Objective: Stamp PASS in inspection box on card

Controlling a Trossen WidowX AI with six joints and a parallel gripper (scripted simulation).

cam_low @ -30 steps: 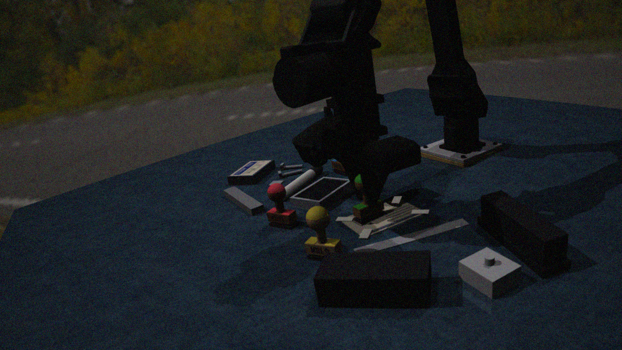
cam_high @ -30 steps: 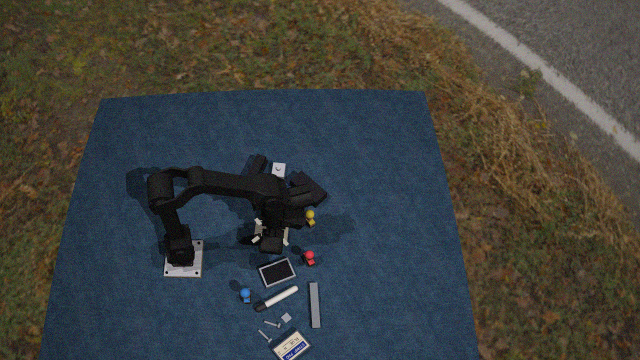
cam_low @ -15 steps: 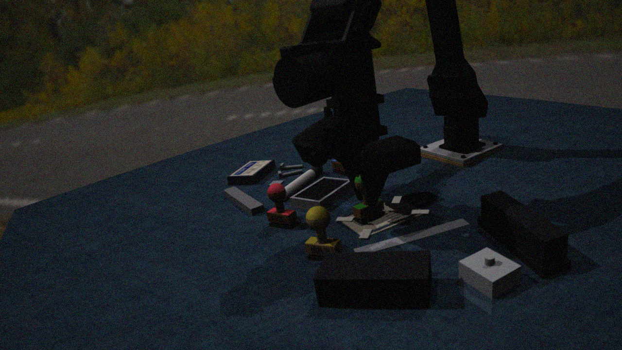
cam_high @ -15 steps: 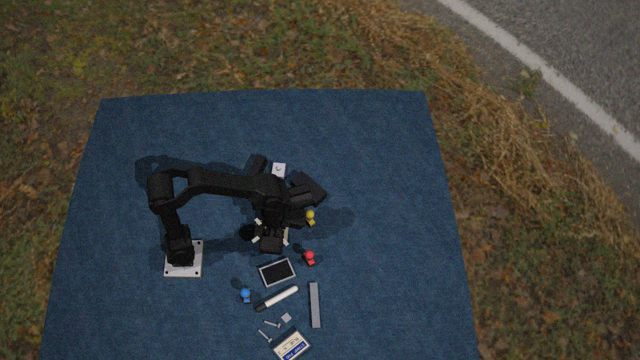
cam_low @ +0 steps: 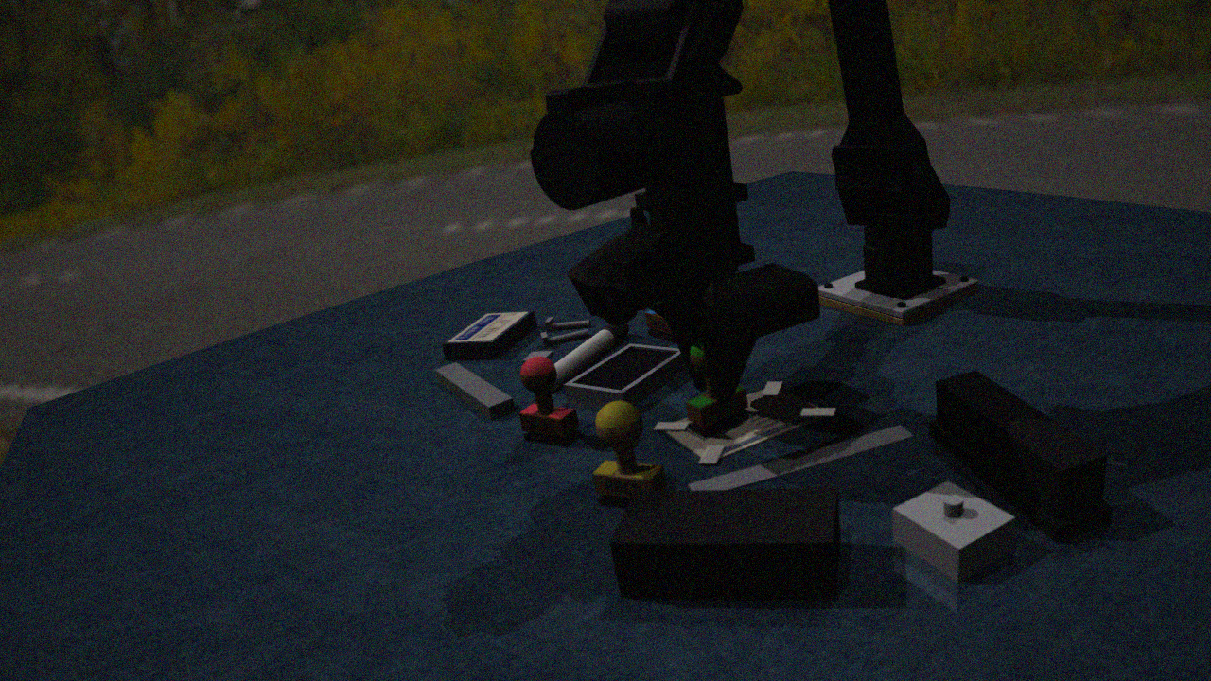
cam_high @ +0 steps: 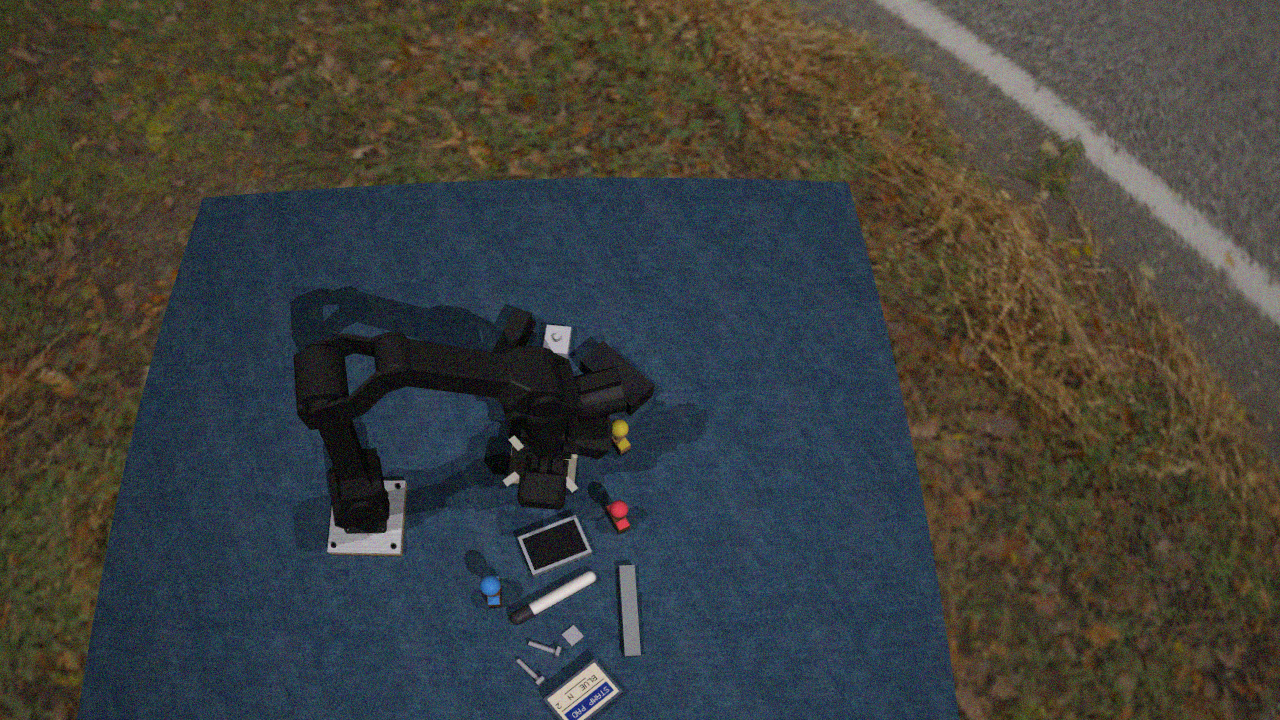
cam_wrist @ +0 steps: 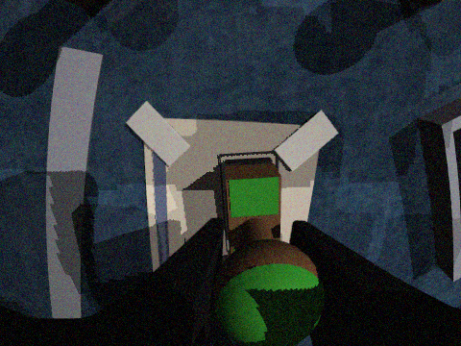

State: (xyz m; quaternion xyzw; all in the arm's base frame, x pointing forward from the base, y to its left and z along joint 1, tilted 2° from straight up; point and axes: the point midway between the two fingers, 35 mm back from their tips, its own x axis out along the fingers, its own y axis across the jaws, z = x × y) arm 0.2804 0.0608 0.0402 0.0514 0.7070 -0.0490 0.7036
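Right now the green-knobbed stamp is right at my gripper tip. From my gripper tip the other things lie so: yellow stamp 100 mm ahead, 40 mm to the left; then grey strip 90 mm to the left, 20 mm below; then white card 30 mm below, 10 mm to the left, 10 mm behind.
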